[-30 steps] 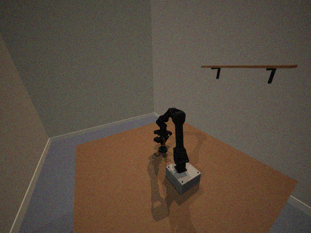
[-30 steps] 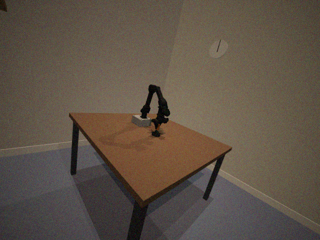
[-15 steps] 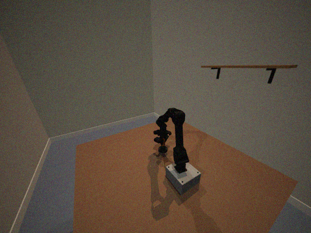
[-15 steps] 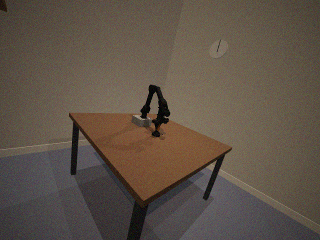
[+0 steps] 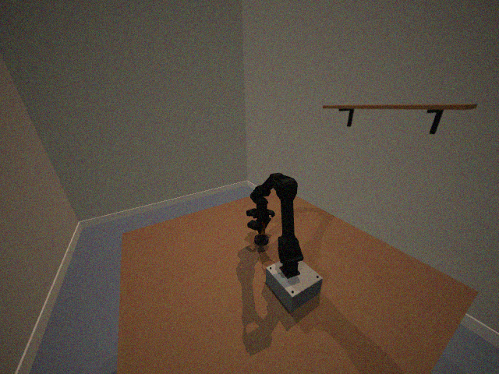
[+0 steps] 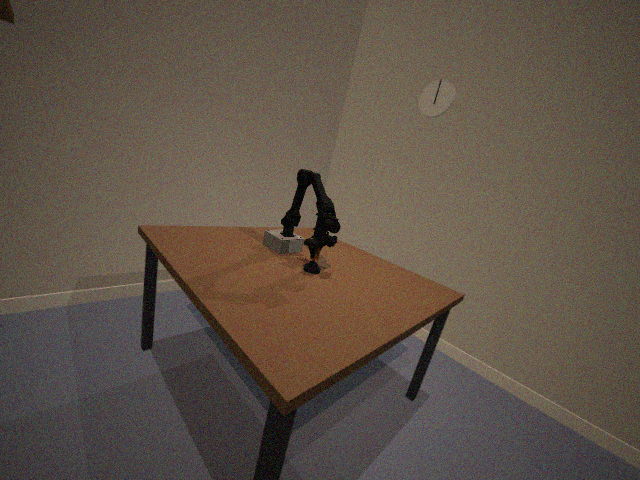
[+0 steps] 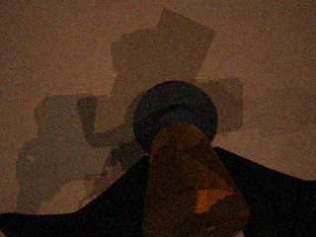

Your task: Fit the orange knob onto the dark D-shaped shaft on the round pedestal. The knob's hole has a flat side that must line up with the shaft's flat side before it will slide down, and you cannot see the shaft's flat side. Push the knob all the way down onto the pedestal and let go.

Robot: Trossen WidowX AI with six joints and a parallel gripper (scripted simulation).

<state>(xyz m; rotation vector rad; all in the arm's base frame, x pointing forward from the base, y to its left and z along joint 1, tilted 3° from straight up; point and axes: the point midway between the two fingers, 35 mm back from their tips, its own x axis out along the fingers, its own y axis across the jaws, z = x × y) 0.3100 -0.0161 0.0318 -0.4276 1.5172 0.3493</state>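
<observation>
My gripper tip is 2 cm below the orange knob. From my gripper tip the other things lie so: round pedestal: 4 cm below.
</observation>
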